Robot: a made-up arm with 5 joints.
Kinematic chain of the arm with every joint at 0, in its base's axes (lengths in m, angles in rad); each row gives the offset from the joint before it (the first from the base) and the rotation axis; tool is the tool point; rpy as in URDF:
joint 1: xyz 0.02 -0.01 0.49 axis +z
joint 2: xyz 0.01 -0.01 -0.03 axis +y
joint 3: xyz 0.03 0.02 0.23 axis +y
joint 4: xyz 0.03 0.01 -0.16 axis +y
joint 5: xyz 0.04 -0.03 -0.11 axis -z
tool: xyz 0.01 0.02 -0.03 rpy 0 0 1.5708
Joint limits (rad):
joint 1: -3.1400..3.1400
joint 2: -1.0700..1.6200
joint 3: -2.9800..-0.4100
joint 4: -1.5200..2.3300
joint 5: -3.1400..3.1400
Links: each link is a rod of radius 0.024 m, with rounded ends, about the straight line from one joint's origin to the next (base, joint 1, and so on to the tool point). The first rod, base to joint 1, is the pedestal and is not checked.
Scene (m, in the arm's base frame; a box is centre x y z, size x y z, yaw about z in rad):
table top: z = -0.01
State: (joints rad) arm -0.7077 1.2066 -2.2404 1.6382 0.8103
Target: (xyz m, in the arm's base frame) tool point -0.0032 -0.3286 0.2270
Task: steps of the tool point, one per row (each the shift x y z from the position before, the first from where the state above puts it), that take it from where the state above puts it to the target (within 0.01 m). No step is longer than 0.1 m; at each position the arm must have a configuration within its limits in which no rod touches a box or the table.
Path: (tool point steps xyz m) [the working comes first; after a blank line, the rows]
Joints at the target: -1.6282 1.4317 -2.2100 1.5702 0.8767
Straight joint move there: clear.

1: -0.0661 -0.0491 -0.0209
2: -0.0745 -0.0307 -0.0205
3: -0.0777 -0.0110 -0.0200
4: -0.0757 0.0085 -0.0193

